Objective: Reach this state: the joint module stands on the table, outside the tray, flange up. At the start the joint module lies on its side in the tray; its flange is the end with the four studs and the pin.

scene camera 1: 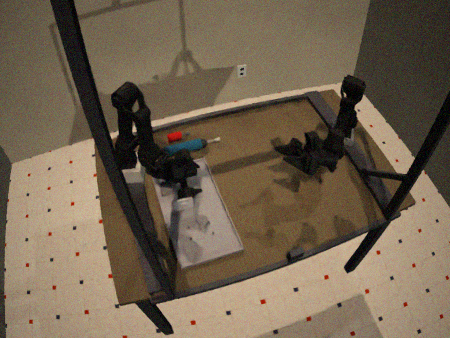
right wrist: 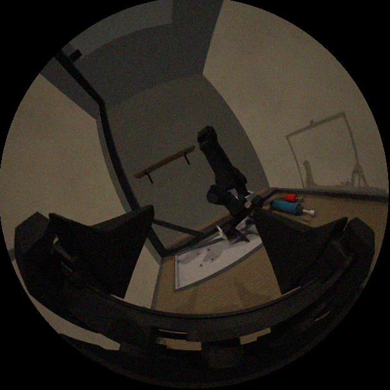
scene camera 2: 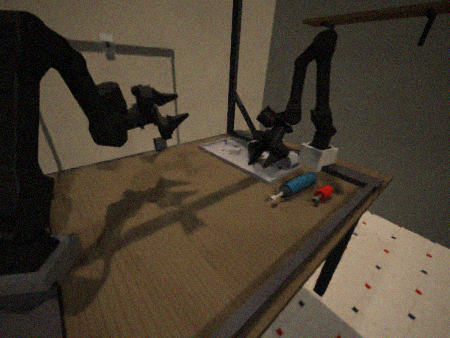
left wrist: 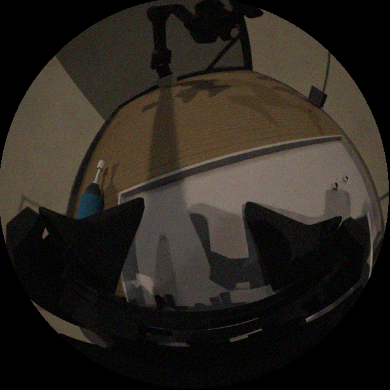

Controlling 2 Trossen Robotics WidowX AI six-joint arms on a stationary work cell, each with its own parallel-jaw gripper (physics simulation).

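Places are measured from the left arm's base along level axes (x ahead, y left, z up), in centimetres.
Pixels of known places: left gripper, between the fingertips: (scene camera 1: 200, 178) (scene camera 2: 256, 166); right gripper, between the fingertips: (scene camera 1: 278, 153) (scene camera 2: 182, 104); left arm's base, origin of its link: (scene camera 1: 128, 162) (scene camera 2: 319, 146); right arm's base, origin of its link: (scene camera 2: 29, 256).
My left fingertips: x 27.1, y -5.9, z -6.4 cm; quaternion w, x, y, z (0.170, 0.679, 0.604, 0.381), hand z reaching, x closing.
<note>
Ahead of a thing's pixels: the offset from my left fingertips to its top centre.
The pale joint module {dx -7.1, dy -10.0, dz +5.4 cm} (scene camera 1: 184, 203) shows in part in the tray {dx -3.6, dy -12.4, dz -0.5 cm} (scene camera 1: 225, 239) (left wrist: 220, 175) (right wrist: 200, 276), close to the left gripper's fingers. Small dark stubs show at the bottom of the left wrist view, mostly behind the gripper body. Which way its flange faces cannot be told clearly. My left gripper (scene camera 1: 191, 194) (scene camera 2: 259, 162) (left wrist: 196, 205) is open and empty, low over the tray, pointing down. My right gripper (scene camera 1: 280, 153) (scene camera 2: 182, 106) (right wrist: 205, 211) is open and empty, raised above the table, far from the tray.
A blue-handled tool {dx -2.8, dy +17.0, dz +2.0 cm} (scene camera 1: 186, 146) (scene camera 2: 300, 184) (left wrist: 90, 205) (right wrist: 286, 207) with a white tip lies outside the tray, near its end. A shorter red tool {dx -7.6, dy +23.9, dz +1.3 cm} (scene camera 1: 175, 136) (scene camera 2: 325, 192) (right wrist: 290, 197) lies beside it. Small round parts (left wrist: 335, 186) show in the tray. A dark block {dx +28.3, dy -35.8, dz +3.7 cm} (scene camera 1: 295, 253) sits at the table's edge.
</note>
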